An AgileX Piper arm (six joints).
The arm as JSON. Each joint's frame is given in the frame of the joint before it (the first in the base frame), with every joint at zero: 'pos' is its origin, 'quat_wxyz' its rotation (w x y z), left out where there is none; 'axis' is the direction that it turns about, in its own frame. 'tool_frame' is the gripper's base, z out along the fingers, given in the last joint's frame.
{
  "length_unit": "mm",
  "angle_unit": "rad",
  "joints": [
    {
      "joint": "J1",
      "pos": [
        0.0,
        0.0,
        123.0
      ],
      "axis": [
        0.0,
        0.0,
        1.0
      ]
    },
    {
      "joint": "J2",
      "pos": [
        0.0,
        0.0,
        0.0
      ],
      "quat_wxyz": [
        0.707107,
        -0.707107,
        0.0,
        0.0
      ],
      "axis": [
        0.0,
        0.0,
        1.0
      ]
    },
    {
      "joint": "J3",
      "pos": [
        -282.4,
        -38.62,
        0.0
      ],
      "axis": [
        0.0,
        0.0,
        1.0
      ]
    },
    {
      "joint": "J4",
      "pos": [
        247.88,
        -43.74,
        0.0
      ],
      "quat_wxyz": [
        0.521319,
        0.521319,
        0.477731,
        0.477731
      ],
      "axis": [
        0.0,
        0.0,
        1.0
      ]
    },
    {
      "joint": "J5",
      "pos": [
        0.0,
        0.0,
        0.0
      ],
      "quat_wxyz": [
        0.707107,
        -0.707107,
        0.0,
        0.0
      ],
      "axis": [
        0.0,
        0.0,
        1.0
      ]
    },
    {
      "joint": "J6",
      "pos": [
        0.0,
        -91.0,
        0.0
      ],
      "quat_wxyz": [
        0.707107,
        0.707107,
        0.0,
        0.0
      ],
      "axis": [
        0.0,
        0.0,
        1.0
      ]
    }
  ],
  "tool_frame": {
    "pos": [
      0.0,
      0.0,
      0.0
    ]
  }
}
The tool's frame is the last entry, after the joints.
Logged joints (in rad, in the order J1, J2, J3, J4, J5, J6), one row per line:
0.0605, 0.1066, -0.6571, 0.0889, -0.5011, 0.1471
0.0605, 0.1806, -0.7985, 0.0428, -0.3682, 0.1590
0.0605, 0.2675, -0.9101, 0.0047, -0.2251, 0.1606
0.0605, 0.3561, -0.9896, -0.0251, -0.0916, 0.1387
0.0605, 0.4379, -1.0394, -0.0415, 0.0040, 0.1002
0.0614, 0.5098, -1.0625, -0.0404, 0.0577, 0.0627
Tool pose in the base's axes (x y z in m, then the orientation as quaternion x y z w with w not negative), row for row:
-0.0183, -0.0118, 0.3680, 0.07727, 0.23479, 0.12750, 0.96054
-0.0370, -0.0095, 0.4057, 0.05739, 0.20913, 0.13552, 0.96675
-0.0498, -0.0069, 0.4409, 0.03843, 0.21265, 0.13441, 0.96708
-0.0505, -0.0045, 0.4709, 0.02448, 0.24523, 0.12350, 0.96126
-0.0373, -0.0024, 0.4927, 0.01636, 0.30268, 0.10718, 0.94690
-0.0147, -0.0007, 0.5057, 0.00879, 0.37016, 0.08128, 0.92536
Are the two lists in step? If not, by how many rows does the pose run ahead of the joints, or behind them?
The pose runs 2 rows behind the joints: the pose in row i belongs to the joints in row i - 2.
